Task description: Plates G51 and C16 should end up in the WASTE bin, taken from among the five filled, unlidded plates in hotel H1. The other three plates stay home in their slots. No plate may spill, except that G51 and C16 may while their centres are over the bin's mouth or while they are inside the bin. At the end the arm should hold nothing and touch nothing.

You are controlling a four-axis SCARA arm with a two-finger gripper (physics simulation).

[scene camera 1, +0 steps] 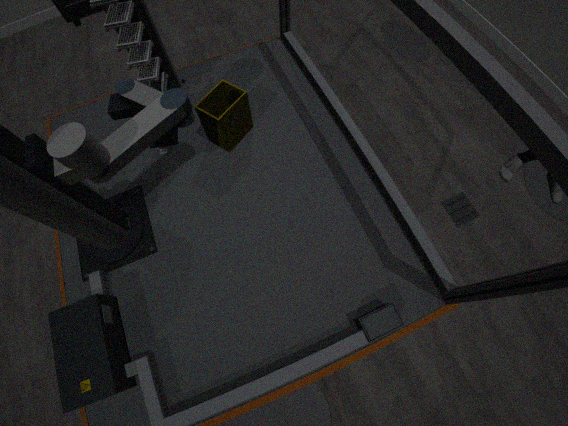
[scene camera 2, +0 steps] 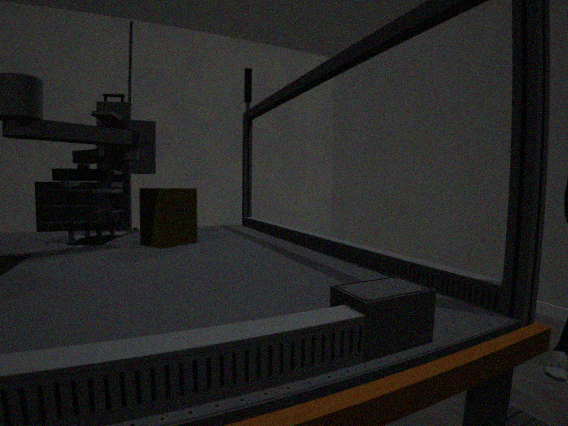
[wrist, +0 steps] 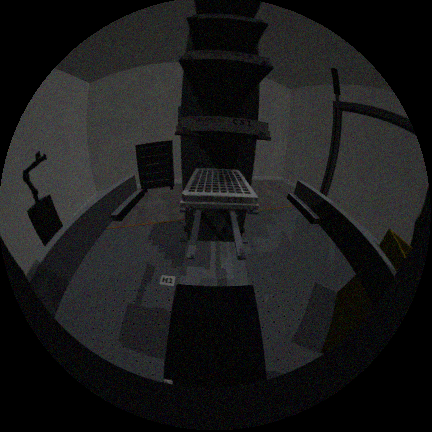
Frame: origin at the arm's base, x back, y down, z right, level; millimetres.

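Where they show: gripper, fingertip midpoint: (scene camera 1: 143,77) (scene camera 2: 100,184) (wrist: 217,182); arm's base, link origin: (scene camera 1: 114,232).
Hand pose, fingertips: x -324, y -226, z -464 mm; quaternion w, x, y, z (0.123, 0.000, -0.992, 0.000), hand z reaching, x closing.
Each offset is from my fingertips to the top centre of the thing. "pt": to the spot under its first point.
Hotel H1 (scene camera 1: 156,42) (scene camera 2: 114,107) stands at the back left, with pale gridded plates stacked in it. In the wrist view its lowest visible plate @[dx -23, dy +19, dz -73 mm] (wrist: 219,186) is level and unlidded, straight ahead above two pale rails. Above it a plate @[dx -23, dy -60, dz -73 mm] (wrist: 222,127) is seen from below; its small label looks like C51 or G51, too dim to be sure. My gripper (wrist: 217,182) is open and empty, its fingers wide to either side, with the lowest plate ahead between their lines. The arm hides the gripper in scene camera 1. The yellow bin @[dx -244, dy +13, dz +233 mm] (scene camera 1: 227,122) (scene camera 2: 168,217) (wrist: 352,312) stands right of the hotel.
The arm (scene camera 1: 145,130) reaches over the deck beside the bin. A grey control box @[pt dx +440, dy +98, dz +863 mm] (scene camera 1: 80,350) and a small box @[dx -426, dy +138, dz +1132 mm] (scene camera 1: 381,321) (scene camera 2: 385,310) stand at the deck's edges. A person's feet (scene camera 1: 507,170) show beyond the fence. The H1 label @[pt dx +85, dy +213, dz -43 mm] (wrist: 167,280) lies on the deck.
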